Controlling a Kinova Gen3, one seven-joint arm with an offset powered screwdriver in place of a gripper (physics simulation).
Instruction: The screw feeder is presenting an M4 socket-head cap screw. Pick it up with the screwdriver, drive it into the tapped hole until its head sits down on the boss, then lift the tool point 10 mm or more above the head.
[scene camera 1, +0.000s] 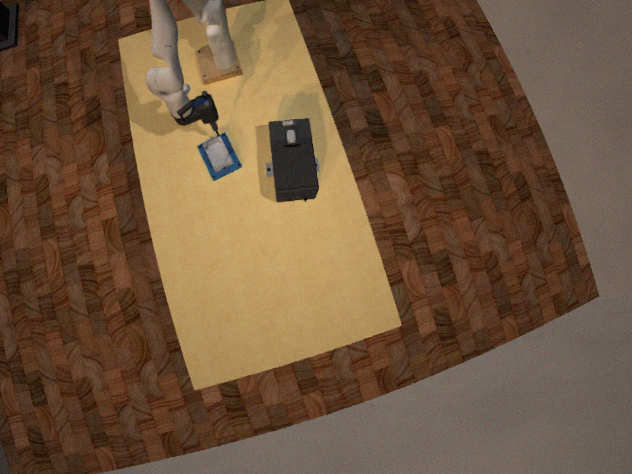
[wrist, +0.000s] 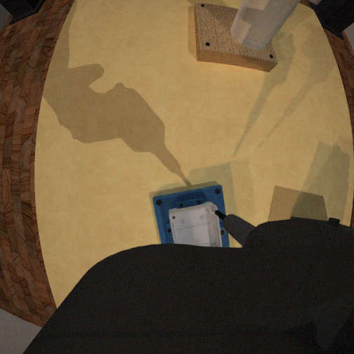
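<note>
The black screwdriver (scene camera 1: 217, 134) (wrist: 217, 213) has its thin tip over the upper right corner of the white tray-like housing (scene camera 1: 218, 153) (wrist: 195, 232), where a corner boss sits. The tip looks at or very close to that corner; the exact gap cannot be told. Whether a screw is on the tip is too small to tell, and the tapped hole is hidden at the tip. The housing lies on a blue plate (scene camera 1: 216, 176) (wrist: 161, 215); the tool body hides its lower part in the wrist view. The black screw feeder (scene camera 1: 295, 163) stands right of the plate in the scene view.
The wooden base block (scene camera 1: 204, 71) (wrist: 215, 30) carries the arm's white base column, behind the plate. A yellow mat (scene camera 1: 275, 265) (wrist: 120, 65) lies under everything. Light metal tabs stick out at both sides of the feeder. The tool's shadow falls behind the plate.
</note>
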